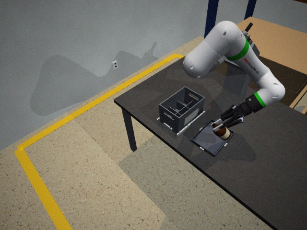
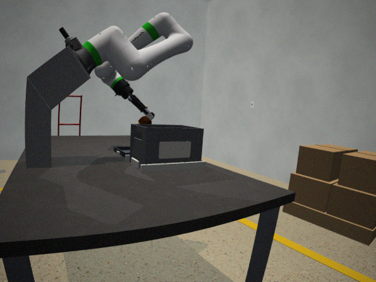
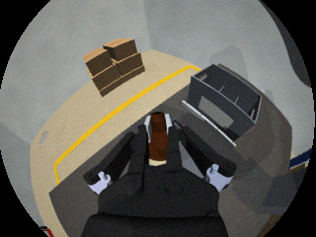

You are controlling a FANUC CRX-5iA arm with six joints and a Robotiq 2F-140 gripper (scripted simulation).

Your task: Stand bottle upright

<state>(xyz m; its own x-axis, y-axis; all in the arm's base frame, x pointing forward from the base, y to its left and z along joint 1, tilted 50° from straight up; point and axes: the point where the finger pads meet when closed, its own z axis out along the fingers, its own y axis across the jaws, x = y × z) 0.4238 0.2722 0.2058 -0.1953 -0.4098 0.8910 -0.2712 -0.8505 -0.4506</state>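
My gripper is now 20 mm past the brown bottle, 10 mm to the right of it and 50 mm above it. The rest, counted from my hand: dark crate: 20 mm ahead, 320 mm to the right, 130 mm below; then dark tray: 50 mm behind, 50 mm to the right, 200 mm below.
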